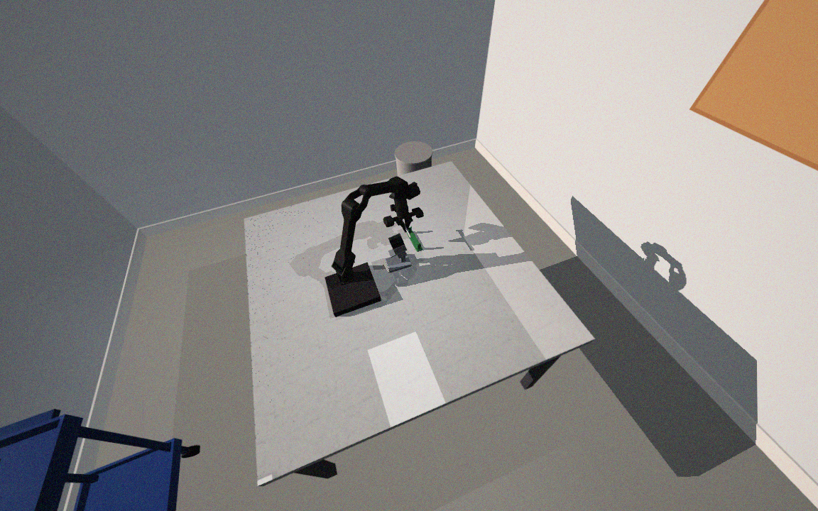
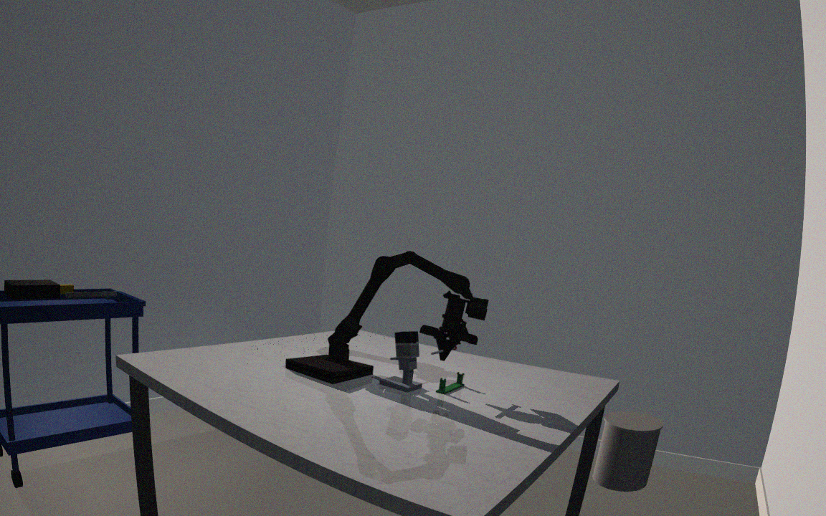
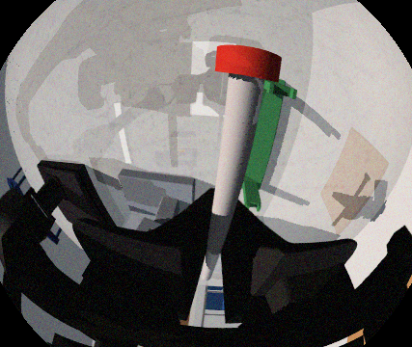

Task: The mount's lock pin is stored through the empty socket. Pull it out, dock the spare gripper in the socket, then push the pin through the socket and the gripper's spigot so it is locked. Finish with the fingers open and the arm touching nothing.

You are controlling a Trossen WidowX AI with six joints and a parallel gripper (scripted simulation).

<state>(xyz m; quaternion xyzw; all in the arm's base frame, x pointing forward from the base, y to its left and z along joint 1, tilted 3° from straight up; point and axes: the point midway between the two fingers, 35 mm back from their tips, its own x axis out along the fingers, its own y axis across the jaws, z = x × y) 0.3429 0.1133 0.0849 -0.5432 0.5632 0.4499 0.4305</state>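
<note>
My gripper tip is 8 cm past the mount, 10 cm to the left of it and 4 cm above it. The rest, counted from my gripper tip: spare gripper (7 cm behind, 10 cm to the right, 4 cm above); green rack (4 cm ahead, 6 cm below).
</note>
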